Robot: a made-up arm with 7 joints.
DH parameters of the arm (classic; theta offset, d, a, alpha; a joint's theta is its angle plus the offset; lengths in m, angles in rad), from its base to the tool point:
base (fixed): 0 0.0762 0 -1.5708
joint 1: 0 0.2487 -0.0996 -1.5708
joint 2: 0 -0.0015 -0.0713 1.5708
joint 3: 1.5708 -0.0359 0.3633 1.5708
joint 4: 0 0.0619 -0.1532 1.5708
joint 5: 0 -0.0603 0.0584 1.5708
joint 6: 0 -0.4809 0.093 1.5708
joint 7: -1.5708 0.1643 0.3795 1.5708
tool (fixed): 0 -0.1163 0 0
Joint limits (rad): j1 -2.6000..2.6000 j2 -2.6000..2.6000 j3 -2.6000..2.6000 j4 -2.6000..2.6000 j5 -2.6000..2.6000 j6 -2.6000..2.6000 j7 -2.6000..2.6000
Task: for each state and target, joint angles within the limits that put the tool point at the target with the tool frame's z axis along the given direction. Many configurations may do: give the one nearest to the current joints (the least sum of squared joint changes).
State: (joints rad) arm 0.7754 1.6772 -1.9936 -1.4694 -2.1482 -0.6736 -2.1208
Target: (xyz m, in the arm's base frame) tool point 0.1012 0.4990 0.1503 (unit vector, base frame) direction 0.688 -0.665 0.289
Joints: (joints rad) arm 1.2736 2.3598 -2.5027 -2.3674 -1.7115 -1.2576 -1.9302
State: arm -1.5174 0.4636 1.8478 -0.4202 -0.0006 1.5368 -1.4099
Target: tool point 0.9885 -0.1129 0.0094 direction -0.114 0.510 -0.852
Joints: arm -1.8875 0.1191 0.9514 -1.2239 -0.4710 1.8242 -0.9385
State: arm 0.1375 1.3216 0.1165 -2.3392 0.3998 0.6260 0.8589
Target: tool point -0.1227 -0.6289 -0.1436 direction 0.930 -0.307 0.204
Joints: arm -0.2562 1.0166 -0.3056 -1.9255 -0.1896 0.0296 0.6065
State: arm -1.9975 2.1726 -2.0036 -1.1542 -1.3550 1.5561 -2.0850
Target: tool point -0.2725 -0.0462 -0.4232 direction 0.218 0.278 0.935
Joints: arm -1.7771 1.8256 -2.6000 -1.5656 -1.3060 2.1691 -2.3747
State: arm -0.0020 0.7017 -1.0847 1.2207 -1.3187 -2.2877 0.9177
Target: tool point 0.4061 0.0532 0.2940 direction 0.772 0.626 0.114
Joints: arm 0.0286 0.2459 -0.6479 1.2587 -0.9938 -2.6000 1.5836
